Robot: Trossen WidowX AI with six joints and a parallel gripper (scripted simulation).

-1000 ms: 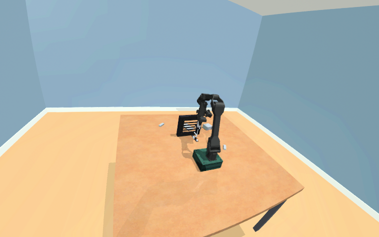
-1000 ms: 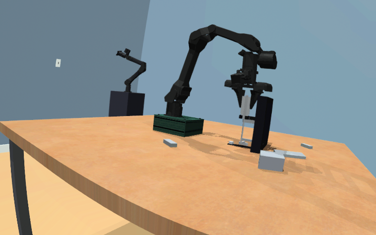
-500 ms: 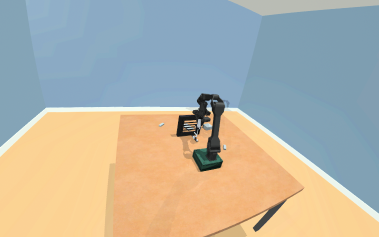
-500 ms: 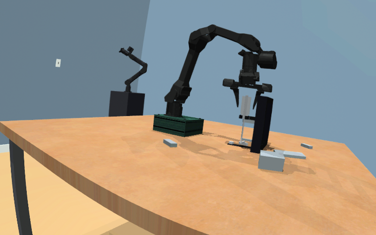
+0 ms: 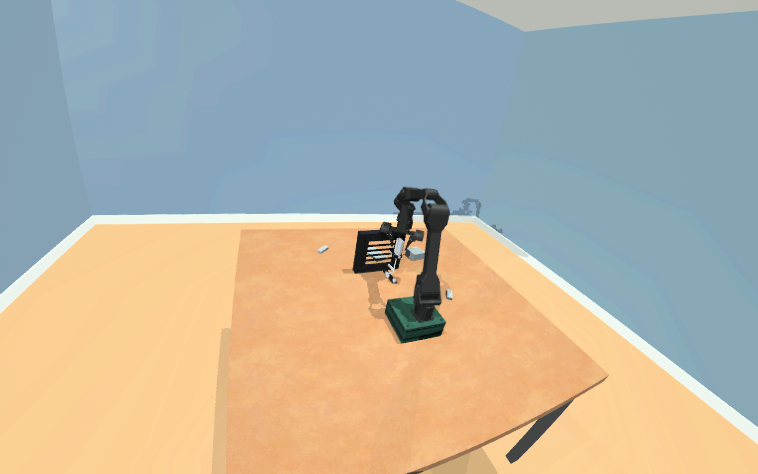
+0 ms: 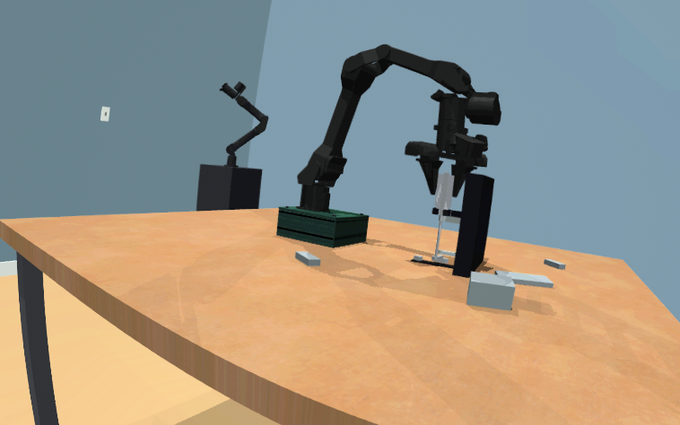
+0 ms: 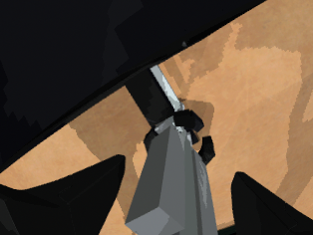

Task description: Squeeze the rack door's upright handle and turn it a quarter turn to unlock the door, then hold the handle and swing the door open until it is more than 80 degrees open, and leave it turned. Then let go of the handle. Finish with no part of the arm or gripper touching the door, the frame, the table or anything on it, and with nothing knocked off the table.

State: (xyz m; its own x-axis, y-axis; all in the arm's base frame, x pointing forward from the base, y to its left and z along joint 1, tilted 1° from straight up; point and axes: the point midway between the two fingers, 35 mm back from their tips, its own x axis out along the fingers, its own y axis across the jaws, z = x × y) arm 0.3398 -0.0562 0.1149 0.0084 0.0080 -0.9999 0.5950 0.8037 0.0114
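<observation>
My gripper tip is 10 mm to the right of the grey upright handle and 30 mm above it. The rest, counted from my gripper tip: flat grey plate 200 mm ahead, 10 mm to the left, 140 mm below.
</observation>
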